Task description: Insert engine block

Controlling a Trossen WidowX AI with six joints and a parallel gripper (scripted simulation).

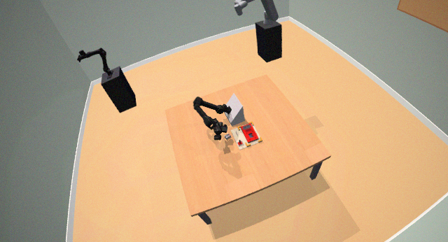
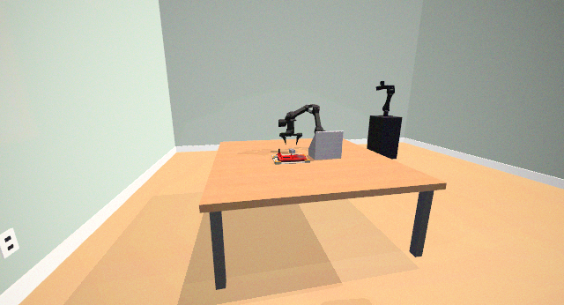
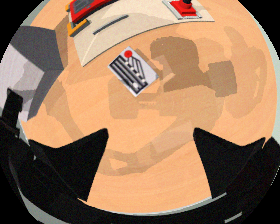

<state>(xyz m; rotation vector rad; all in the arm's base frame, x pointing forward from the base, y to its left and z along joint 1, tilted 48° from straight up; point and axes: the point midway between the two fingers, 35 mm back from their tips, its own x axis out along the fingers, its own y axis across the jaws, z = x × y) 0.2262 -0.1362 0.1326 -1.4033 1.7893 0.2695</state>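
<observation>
The grey engine block is 60 mm to the left of my gripper tip and 40 mm below it.
</observation>
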